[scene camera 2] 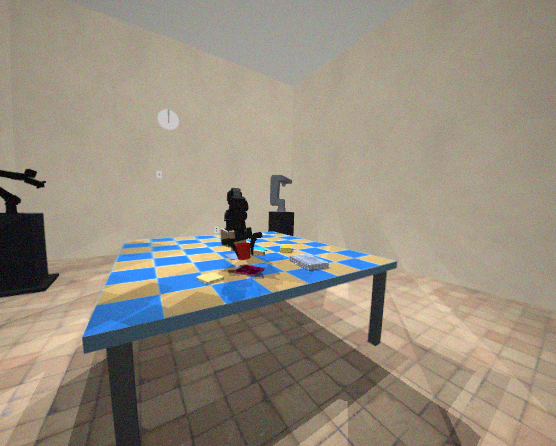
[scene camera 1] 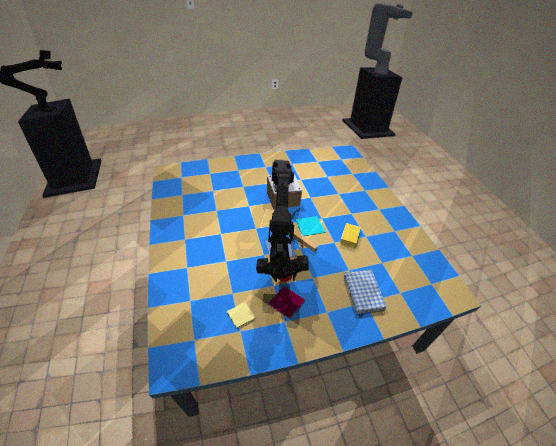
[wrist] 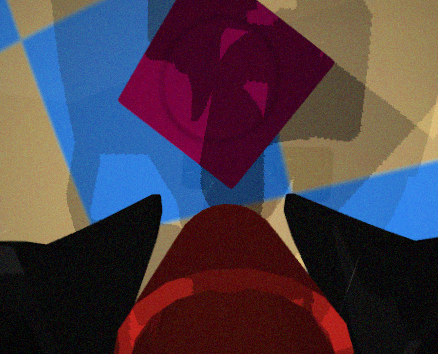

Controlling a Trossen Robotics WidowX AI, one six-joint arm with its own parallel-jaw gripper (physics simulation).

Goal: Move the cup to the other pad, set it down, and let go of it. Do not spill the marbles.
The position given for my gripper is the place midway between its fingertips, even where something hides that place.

My gripper [scene camera 1: 285, 280] grips a red cup [wrist: 228, 275].
My gripper also shows in the wrist view [wrist: 223, 202].
